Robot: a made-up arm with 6 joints.
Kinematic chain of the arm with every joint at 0, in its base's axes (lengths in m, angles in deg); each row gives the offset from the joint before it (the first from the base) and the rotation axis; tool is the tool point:
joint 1: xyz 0 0 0.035 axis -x
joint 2: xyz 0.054 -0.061 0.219 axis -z
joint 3: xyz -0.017 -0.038 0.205 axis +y
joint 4: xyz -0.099 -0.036 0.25 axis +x
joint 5: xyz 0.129 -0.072 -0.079 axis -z
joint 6: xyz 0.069 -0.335 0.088 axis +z
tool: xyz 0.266 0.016 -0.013
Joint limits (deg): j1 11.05..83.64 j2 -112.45..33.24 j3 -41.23..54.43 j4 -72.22..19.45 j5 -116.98..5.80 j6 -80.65..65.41
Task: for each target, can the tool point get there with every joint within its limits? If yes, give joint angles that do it. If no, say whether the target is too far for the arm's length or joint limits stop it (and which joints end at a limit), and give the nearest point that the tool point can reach.
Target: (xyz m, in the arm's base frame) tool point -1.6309 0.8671 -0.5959
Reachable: no: too far | nearest point -0.4057 0.6027 -0.2258 | short by 1.307 m
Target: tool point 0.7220 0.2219 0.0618
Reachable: yes | joints 71.78 -30.41 46.89 -26.42 -49.24 -42.61
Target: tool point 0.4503 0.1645 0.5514
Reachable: yes | joints 18.39 -34.28 22.51 -3.58 -21.75 46.66
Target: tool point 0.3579 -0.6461 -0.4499
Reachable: no: joint limits stop it (at a limit: joint 1, joint 3, joint 4, joint 6) | nearest point 0.3529 -0.5196 0.1569 | short by 0.620 m
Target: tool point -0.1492 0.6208 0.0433
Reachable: yes | joints 66.33 -87.11 -8.07 -26.00 -101.28 -10.78
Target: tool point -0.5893 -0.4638 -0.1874
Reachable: no: joint limits stop it (at a limit: joint 1, joint 2, joint 3, joint 6) | nearest point -0.2413 0.0773 -0.1473 | short by 0.645 m
